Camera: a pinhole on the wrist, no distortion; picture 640 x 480 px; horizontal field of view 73.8 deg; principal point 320.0 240.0 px. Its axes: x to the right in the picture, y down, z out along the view. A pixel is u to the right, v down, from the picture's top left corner.
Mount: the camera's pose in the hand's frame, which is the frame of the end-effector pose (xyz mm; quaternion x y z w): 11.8 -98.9 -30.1 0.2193 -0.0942 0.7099 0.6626
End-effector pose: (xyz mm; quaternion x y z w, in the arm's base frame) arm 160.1 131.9 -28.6 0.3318 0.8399 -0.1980 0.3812
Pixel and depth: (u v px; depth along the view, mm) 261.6 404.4 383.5
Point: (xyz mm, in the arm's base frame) 117.8 -301.7 -151.6
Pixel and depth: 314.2 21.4 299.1
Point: 8.5 -51.5 -312.0
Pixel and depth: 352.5 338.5 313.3
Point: 143.5 -179.2 -180.0
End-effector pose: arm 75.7 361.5 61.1 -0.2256 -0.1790 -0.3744 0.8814
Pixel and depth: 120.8 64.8 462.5
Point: -119.5 38.9 538.8
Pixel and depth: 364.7 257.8 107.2
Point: -16.7 300.0 168.6
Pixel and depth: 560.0 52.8 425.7
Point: 157.0 403.0 555.3
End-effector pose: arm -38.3 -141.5 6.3 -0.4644 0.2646 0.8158 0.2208
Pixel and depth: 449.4 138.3 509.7
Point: -345.3 307.8 -23.8
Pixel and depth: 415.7 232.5 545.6
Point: -285.7 361.2 68.4
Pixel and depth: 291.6 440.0 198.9
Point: 6.6 108.6 63.4
